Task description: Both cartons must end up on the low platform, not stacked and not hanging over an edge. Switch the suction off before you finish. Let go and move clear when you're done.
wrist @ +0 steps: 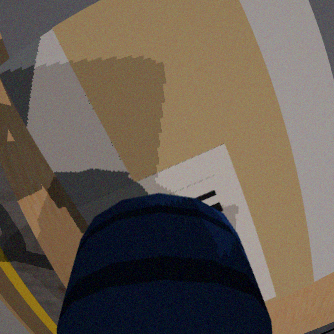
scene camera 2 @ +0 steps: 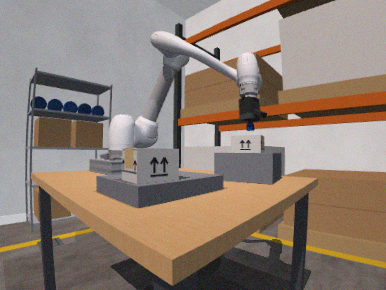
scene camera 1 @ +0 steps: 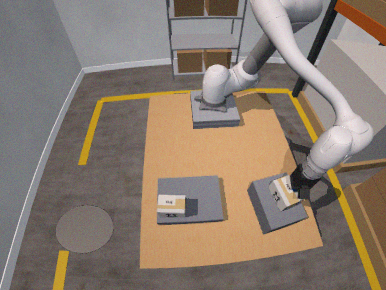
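Seen in the pictures: end effector, tool point: [wrist: 159, 262] [scene camera 2: 250, 130]; arm's base, origin of the base link: [scene camera 2: 121, 159] [scene camera 1: 213, 102].
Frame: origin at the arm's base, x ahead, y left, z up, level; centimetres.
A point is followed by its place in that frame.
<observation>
One white carton with tan tape [scene camera 1: 171, 204] @(x 75.3, y -13.7, z 5.8 cm) [scene camera 2: 157, 162] @(x 79.2, y -14.0, z 2.3 cm) sits upright on the low grey platform [scene camera 1: 205, 186] @(x 60.7, y 0.5, z -2.6 cm) [scene camera 2: 200, 185] @(x 79.1, y -0.4, z -4.6 cm), close to its left edge in scene camera 1. The other carton [scene camera 1: 283, 193] @(x 67.0, y 35.8, z 12.3 cm) [scene camera 2: 245, 144] @(x 67.1, y 34.1, z 8.3 cm) [wrist: 200, 75] @(x 68.8, y 39.2, z 12.3 cm) sits on the taller grey block [scene camera 1: 269, 215] @(x 75.2, y 31.4, z 4.6 cm) [scene camera 2: 245, 165] @(x 71.8, y 28.4, z -0.4 cm), turned at an angle. My suction cup [scene camera 2: 250, 126] [wrist: 165, 245] hangs a small gap above this second carton, with nothing attached. In the wrist view the cup covers part of the carton's label. In scene camera 1 the cup's tip is mostly hidden by the tool.
Both supports stand on the wooden table [scene camera 1: 225, 155] @(x 37.3, y 10.4, z -7.4 cm) [scene camera 2: 210, 220] @(x 97.4, y -12.4, z -7.4 cm), with the block to the right of the platform in scene camera 1. The arm's base plinth [scene camera 1: 215, 119] @(x 15.8, y 2.3, z -0.3 cm) is at the back. A metal shelf [scene camera 1: 205, 41] and orange-beamed racking [scene camera 2: 325, 104] stand beyond.
</observation>
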